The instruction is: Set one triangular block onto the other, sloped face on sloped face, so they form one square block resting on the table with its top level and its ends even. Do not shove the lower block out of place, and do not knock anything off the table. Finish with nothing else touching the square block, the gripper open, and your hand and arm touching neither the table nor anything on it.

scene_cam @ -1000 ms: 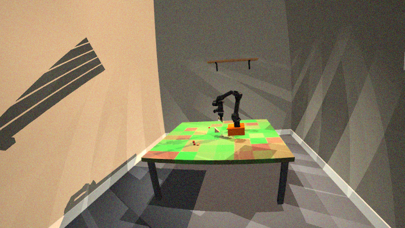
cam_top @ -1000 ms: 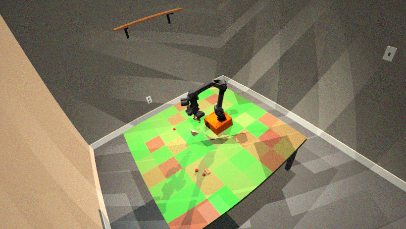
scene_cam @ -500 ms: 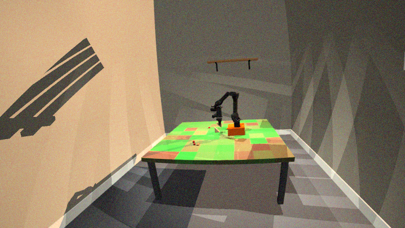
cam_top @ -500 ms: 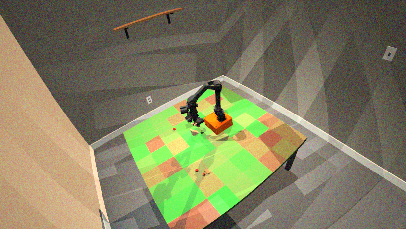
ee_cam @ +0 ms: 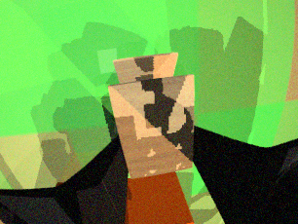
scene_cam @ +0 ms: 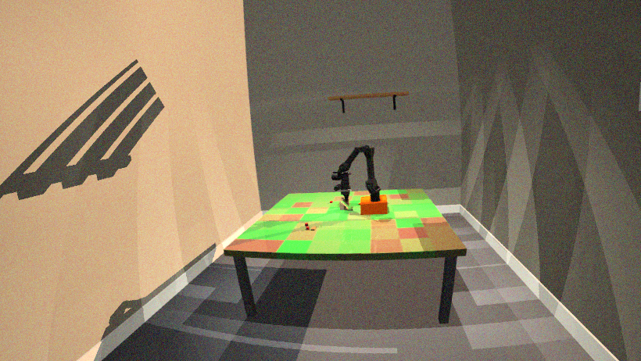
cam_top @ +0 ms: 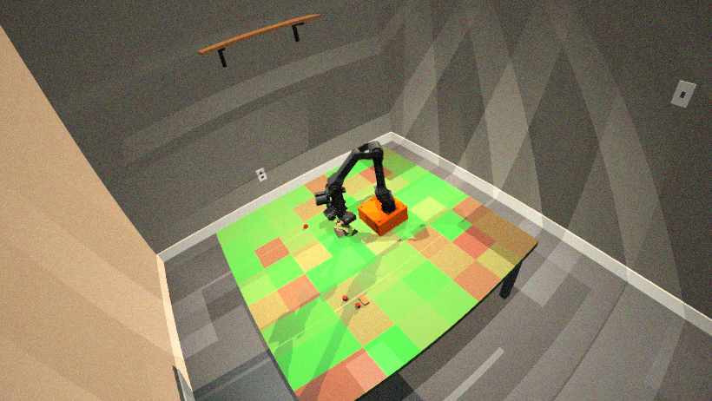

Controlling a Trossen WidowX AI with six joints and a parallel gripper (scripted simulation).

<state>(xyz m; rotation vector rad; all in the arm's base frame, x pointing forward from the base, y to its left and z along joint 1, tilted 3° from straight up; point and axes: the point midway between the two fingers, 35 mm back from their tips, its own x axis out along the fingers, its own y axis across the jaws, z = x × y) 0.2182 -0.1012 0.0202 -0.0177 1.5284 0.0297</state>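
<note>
My gripper tip is 1 cm below the tan triangular block. Also, from my gripper tip: small tan block (41 cm to the left, 18 cm ahead, 6 cm below); then small yellow piece (11 cm to the right, 9 cm behind, 6 cm below).
</note>
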